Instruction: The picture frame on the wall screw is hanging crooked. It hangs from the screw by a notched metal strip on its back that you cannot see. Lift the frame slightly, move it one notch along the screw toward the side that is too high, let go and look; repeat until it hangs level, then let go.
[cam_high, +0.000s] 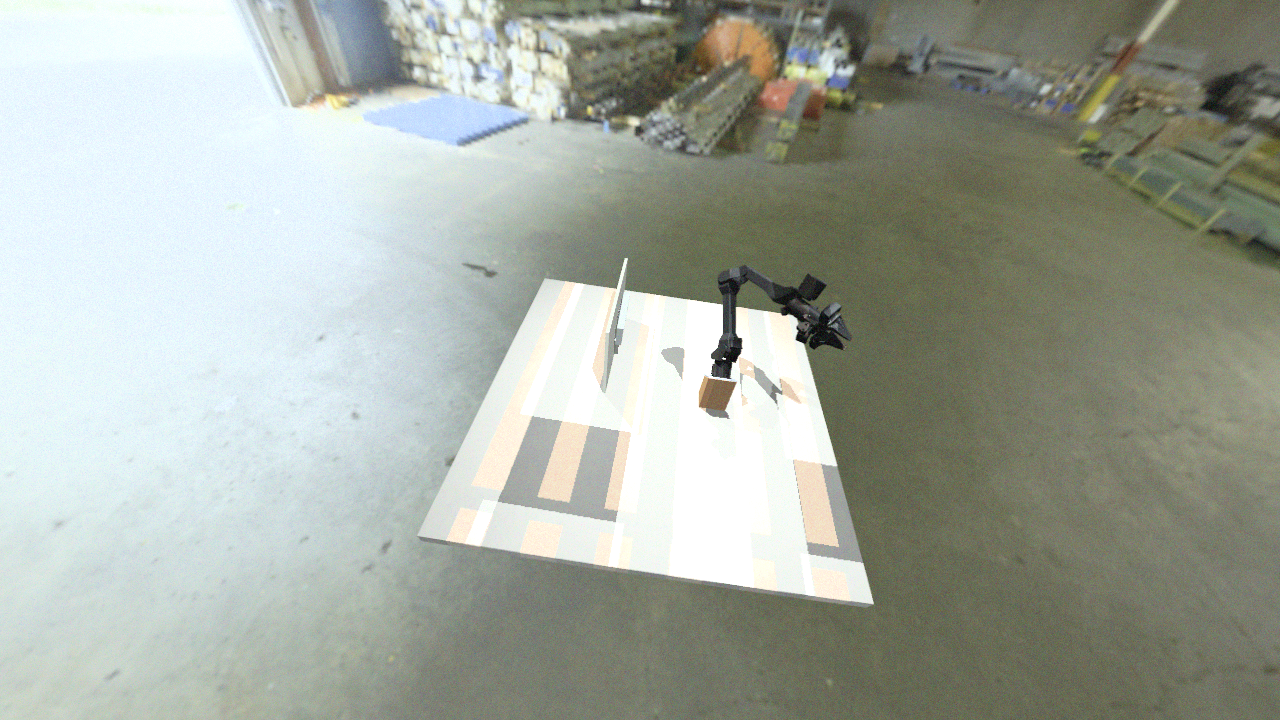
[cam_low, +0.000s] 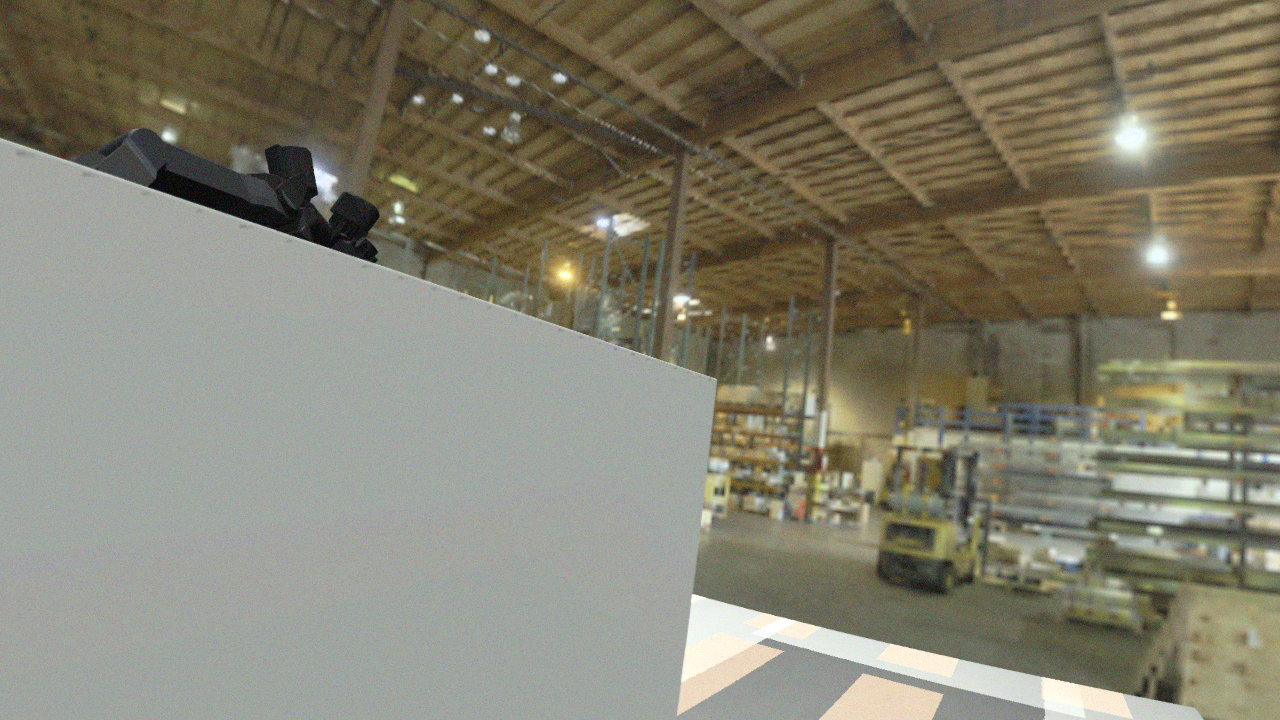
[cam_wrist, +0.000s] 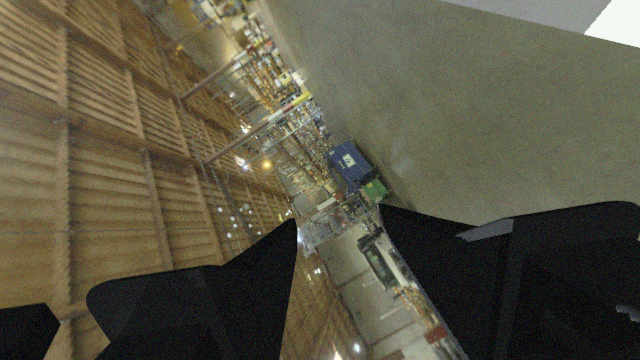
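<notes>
My gripper tip is now 71 cm short of the picture frame, 29 cm to the left of it and 30 cm above it. Also, from my gripper tip: wall panel 72 cm ahead, 28 cm to the right, 32 cm below.
</notes>
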